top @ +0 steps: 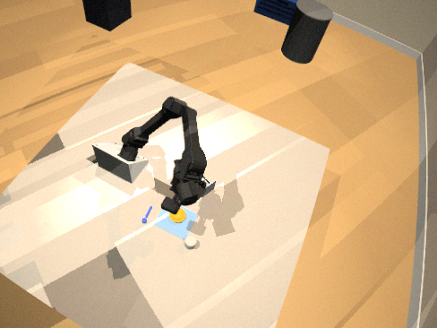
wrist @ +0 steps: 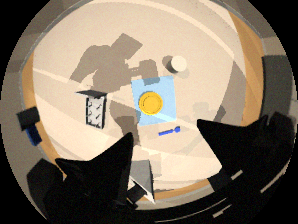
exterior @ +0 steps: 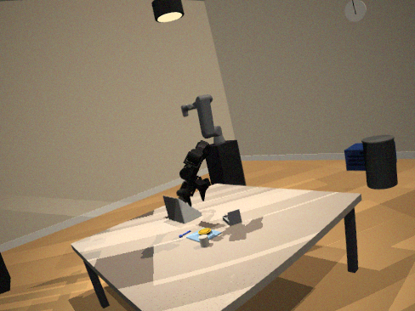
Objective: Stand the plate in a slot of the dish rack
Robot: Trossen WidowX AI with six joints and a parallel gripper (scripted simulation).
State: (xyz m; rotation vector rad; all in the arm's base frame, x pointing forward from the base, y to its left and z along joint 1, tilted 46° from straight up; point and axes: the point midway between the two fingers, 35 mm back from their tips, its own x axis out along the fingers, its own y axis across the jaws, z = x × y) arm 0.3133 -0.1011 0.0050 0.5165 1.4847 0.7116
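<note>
Right now my gripper tip is 160 mm above the yellow plate and 10 mm to the right of it. Also, from my gripper tip: white cup: 160 mm below, 110 mm ahead, 70 mm to the right; light blue mat: 180 mm below, 10 mm to the right; grey dish rack: 200 mm to the left, 160 mm below, 10 mm behind.
</note>
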